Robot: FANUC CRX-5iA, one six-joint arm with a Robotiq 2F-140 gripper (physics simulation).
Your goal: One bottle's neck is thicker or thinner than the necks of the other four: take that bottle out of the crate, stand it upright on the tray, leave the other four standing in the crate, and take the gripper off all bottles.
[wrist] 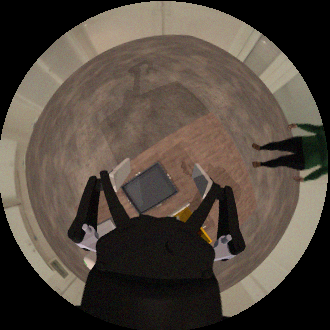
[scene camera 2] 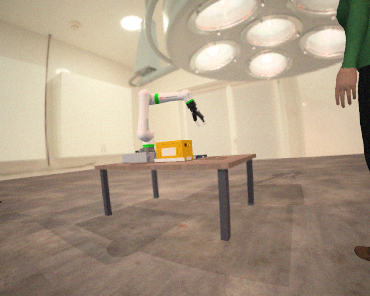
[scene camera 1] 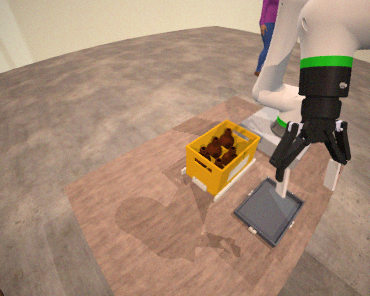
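Note:
Several brown bottles stand in the yellow crate; the walls partly hide them, and which neck differs is too small to tell. The dark grey tray lies flat beside the crate, with no bottle on it. My gripper is open and empty, high above the table around the tray's side, apart from the crate and all bottles. In the wrist view my gripper's body hides most of the crate.
Pale strips edge the crate's base. The arm's grey base block stands behind the crate and tray on the wooden table. One person in purple and one in green stand on the floor away from the table.

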